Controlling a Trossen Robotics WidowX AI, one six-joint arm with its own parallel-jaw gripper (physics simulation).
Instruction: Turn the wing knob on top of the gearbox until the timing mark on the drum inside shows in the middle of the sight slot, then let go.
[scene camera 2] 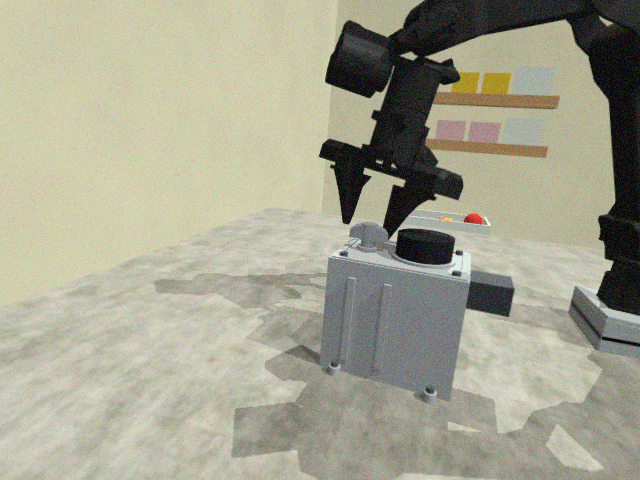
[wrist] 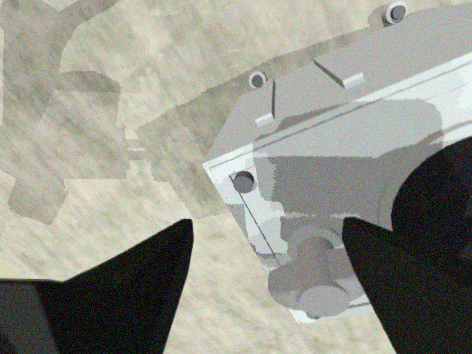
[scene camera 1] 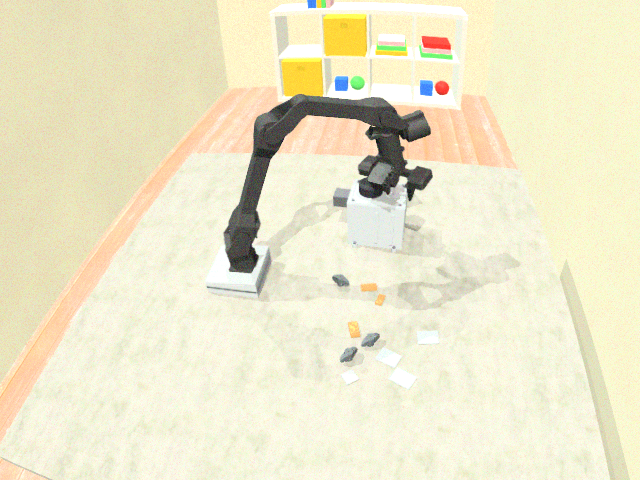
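Pixels of known places: gripper, between the fingertips: point(wrist: 267, 228) point(scene camera 1: 399, 197); arm's base, origin of its link: point(scene camera 2: 627, 307) point(scene camera 1: 243, 263).
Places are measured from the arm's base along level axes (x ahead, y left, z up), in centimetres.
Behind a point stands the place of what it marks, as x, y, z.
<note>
The light grey gearbox point(scene camera 1: 376, 222) @(31.3, 16.4, 4.0) point(scene camera 2: 395, 320) @(30.6, 28.8, 3.1) point(wrist: 320, 182) @(34.2, 19.5, 8.8) stands upright on the mat. Its grey wing knob point(scene camera 2: 368, 235) @(35.5, 23.7, 10.8) point(wrist: 322, 280) @(35.4, 21.8, 11.8) is on top near one end; the arm hides it in scene camera 1. My gripper point(scene camera 1: 398, 193) @(36.8, 19.9, 10.2) point(scene camera 2: 368, 229) @(36.8, 19.9, 10.2) point(wrist: 267, 228) @(36.8, 19.9, 10.2) is open with nothing held. In scene camera 2 its fingertips are around the height of the knob's top or slightly above. In the wrist view the knob lies nearer the right finger, which overlaps one wing. The sight slot, drum and timing mark cannot be made out in these views.
A black round cap point(scene camera 1: 369, 187) @(28.8, 20.9, 11.7) point(scene camera 2: 425, 246) @(28.7, 26.1, 11.1) point(wrist: 440, 195) @(30.8, 20.2, 11.0) stands beside the knob on the gearbox top. A dark block point(scene camera 1: 341, 197) @(21.4, 21.0, 7.7) point(scene camera 2: 490, 294) @(21.4, 25.3, 6.7) sticks out from its side. Grey stones point(scene camera 1: 370, 339) @(34.3, -16.4, -2.1), orange pieces point(scene camera 1: 368, 287) @(31.5, 0.9, -4.2) and white tiles point(scene camera 1: 428, 337) @(47.2, -12.4, -4.5) lie on the mat point(scene camera 1: 206, 387) @(1.8, -34.2, -4.8).
</note>
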